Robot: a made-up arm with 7 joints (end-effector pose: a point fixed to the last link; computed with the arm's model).
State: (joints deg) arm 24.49 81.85 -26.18 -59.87 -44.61 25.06 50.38
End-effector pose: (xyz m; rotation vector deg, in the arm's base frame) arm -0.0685 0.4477 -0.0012 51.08 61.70 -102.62
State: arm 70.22 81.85 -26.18 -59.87 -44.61 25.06 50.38
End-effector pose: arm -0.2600 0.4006 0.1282 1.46 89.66 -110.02
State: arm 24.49 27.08 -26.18 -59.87 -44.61 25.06 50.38
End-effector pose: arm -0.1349 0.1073 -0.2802 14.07 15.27 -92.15
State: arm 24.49 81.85 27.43 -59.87 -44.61 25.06 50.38
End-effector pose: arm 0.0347 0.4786 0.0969 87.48 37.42 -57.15
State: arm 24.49 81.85 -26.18 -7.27 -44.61 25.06 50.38
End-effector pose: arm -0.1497 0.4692 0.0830 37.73 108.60 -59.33
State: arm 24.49 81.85 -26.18 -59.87 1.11 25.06 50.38
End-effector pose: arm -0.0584 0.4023 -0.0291 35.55 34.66 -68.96
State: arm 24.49 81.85 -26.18 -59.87 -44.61 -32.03 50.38
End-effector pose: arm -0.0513 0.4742 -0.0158 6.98 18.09 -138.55
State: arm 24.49 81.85 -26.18 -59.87 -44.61 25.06 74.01
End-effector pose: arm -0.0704 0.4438 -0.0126 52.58 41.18 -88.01
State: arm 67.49 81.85 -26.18 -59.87 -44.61 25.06 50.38
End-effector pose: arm -0.2522 0.4047 0.1167 4.64 88.21 -109.96
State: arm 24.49 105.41 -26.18 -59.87 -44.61 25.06 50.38
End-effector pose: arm 0.0027 0.4863 0.1790 67.72 82.71 -102.14
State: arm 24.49 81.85 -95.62 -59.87 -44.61 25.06 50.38
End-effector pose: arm -0.2403 0.4194 0.0582 -21.38 82.22 -144.80
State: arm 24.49 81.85 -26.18 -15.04 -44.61 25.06 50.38
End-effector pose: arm -0.1385 0.4728 0.0691 40.17 102.65 -66.56
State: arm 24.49 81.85 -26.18 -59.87 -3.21 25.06 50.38
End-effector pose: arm -0.0610 0.4066 -0.0275 37.05 37.14 -72.17
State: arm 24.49 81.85 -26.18 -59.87 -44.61 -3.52 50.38
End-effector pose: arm -0.0599 0.4631 -0.0046 30.17 41.31 -123.39
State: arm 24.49 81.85 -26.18 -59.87 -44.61 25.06 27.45
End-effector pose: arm -0.0627 0.4487 0.0091 47.71 82.66 -115.61
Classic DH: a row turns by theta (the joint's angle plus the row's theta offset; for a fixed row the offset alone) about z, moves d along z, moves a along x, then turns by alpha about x. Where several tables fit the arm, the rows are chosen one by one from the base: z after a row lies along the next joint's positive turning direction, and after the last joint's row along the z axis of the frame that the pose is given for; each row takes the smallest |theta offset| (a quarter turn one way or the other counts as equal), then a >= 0, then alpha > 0; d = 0 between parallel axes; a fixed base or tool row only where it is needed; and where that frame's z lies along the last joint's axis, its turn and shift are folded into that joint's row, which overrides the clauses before.
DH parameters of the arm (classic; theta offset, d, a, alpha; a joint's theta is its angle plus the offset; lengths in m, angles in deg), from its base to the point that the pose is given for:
base (fixed): 0 0.1508 -0.001 -70
joint 1: -90 0.0064 0.0234 -90
joint 2: 70 -0.04 -0.014 90
joint 3: 90 -0.368 0.06 -90
joint 4: 0 -0.019 0.004 90
joint 5: 0 -0.154 0.023 -90
joint 6: 0 -0.043 -0.02 90
joint 7: -58.75 0.0889 -0.0091 -21.05
tool (fixed): -19.2 -0.0791 0 0

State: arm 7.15 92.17 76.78 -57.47 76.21 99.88 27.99
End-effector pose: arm 0.0083 0.3559 0.3970 -3.13 -56.54 -20.37
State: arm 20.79 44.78 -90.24 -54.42 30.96 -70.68 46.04
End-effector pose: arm -0.2803 0.1328 -0.2229 -49.96 -62.13 -69.69
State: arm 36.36 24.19 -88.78 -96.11 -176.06 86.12 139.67
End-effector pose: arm -0.2266 -0.0577 -0.1953 33.39 -128.69 -65.11
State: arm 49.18 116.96 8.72 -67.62 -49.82 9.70 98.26
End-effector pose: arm 0.1241 0.4634 0.2347 69.09 27.10 -100.92
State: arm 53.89 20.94 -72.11 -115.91 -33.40 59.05 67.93
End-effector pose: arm -0.2923 -0.1213 -0.0238 -33.77 -6.84 -66.61
